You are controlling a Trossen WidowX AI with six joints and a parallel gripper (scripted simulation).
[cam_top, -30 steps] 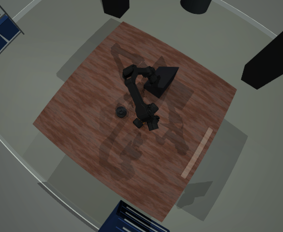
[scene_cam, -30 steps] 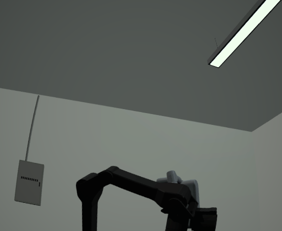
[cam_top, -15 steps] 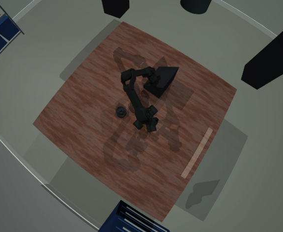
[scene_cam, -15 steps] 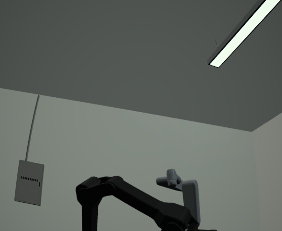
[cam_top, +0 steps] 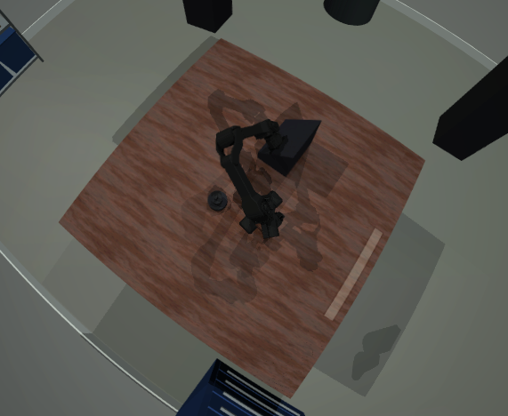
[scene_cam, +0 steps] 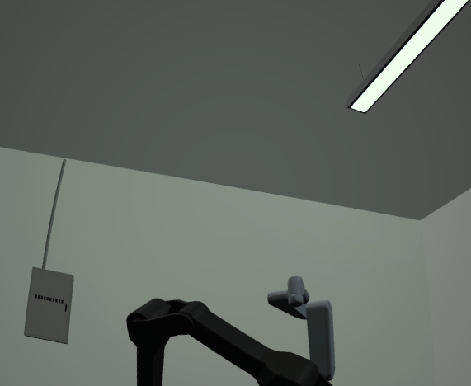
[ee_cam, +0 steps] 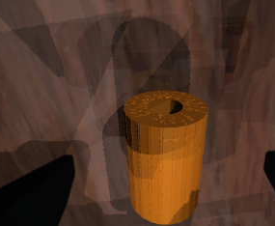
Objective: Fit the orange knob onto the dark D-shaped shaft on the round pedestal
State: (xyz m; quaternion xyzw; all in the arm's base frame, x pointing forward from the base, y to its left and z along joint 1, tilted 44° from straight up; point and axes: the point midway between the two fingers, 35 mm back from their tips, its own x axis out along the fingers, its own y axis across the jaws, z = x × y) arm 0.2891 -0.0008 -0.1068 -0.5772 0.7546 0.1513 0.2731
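Right now the orange knob is 1 cm to the right of my gripper tip and 2 cm below it. The rest, counted from my gripper tip: round pedestal (2 cm ahead, 18 cm to the right, 1 cm below).
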